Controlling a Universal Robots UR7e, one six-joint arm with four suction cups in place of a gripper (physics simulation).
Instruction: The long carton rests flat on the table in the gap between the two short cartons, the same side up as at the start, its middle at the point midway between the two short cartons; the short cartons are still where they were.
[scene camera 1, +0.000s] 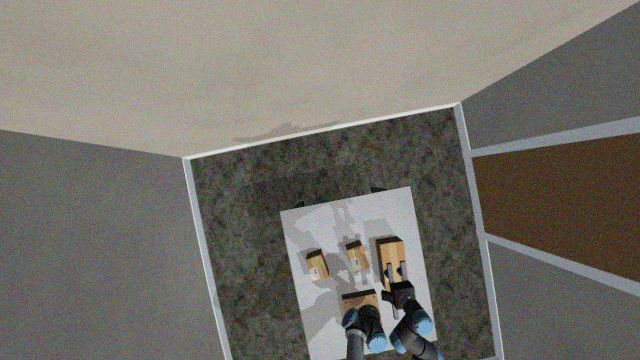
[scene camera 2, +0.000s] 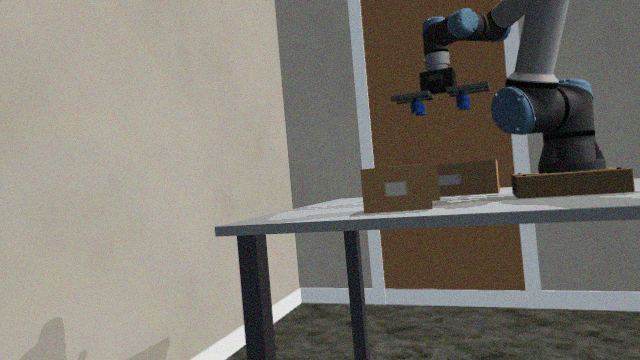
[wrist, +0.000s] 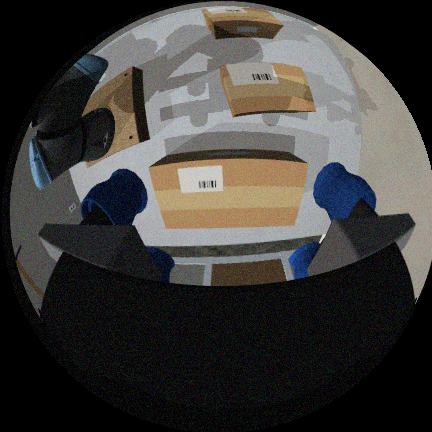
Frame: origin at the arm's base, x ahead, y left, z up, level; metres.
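Where they show: hand at its tool point: (scene camera 2: 440, 110) (wrist: 232, 231); arm's base at its link origin: (scene camera 1: 368, 315) (scene camera 2: 571, 170) (wrist: 96, 133).
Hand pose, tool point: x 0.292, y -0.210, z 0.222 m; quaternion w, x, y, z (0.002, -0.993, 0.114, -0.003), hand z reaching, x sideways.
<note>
Things, the pixels of their top centre, and the offset from my tool point.
- long carton at its top centre: (wrist: 230, 197) (scene camera 2: 447, 164) (scene camera 1: 394, 266) 0.013 m back, 0.067 m right, 0.172 m down
- middle short carton at its top centre: (wrist: 272, 84) (scene camera 1: 358, 259) 0.116 m ahead, 0.130 m left, 0.172 m down
The long carton (scene camera 1: 390, 250) (scene camera 2: 475, 179) (wrist: 225, 197) lies flat at the right of scene camera 1, label up in the wrist view. The middle short carton (scene camera 1: 357, 257) (wrist: 270, 95) stands between it and the other short carton (scene camera 1: 317, 265) (scene camera 2: 397, 197) (wrist: 242, 22); a gap shows between the short ones. In scene camera 2 the nearer cartons hide part of the long one. My suction gripper (scene camera 1: 395, 272) (scene camera 2: 441, 104) (wrist: 231, 225) hangs well above the table, over the long carton's area. Its blue cups point down, touch nothing and hold nothing: open.
The arm's wooden base block (scene camera 1: 357, 300) (scene camera 2: 570, 184) (wrist: 125, 95) stands on the white table (scene camera 1: 395, 205) (scene camera 2: 300, 226) near the cartons. The arm reaches over the table beside the base. A beige wall (scene camera 1: 250, 75) (scene camera 2: 140, 125) (wrist: 395, 105) rises beyond one table edge.
</note>
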